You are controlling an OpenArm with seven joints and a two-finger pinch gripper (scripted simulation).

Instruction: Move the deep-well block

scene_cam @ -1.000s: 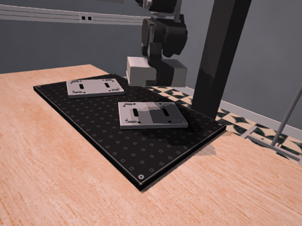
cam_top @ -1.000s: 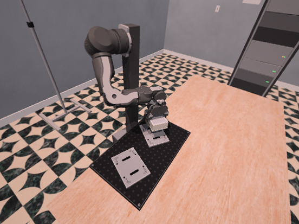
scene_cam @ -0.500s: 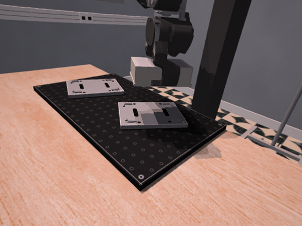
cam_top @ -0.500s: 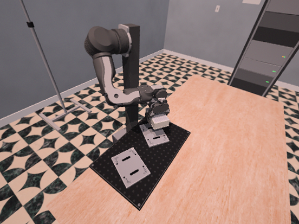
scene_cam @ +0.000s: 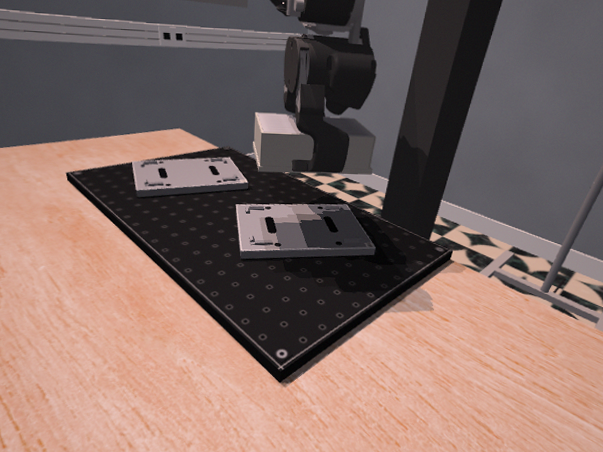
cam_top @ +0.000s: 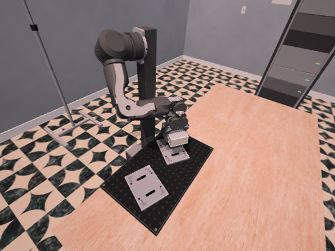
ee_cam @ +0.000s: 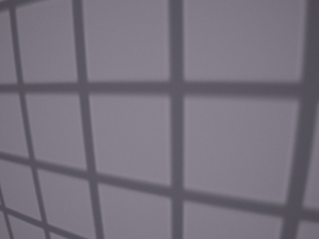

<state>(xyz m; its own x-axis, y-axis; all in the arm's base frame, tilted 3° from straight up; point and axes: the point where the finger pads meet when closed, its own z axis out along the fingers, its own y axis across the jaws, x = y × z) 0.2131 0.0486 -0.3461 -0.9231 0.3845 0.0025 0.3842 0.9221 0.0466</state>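
The plate nest N2 lies 100 mm below my hand. Also, from my hand: white deep-well block: 10 mm above; then A1 mark: 160 mm to the right, 100 mm below, 10 mm ahead; then plate nest N1: 230 mm to the right, 100 mm below, 70 mm ahead.
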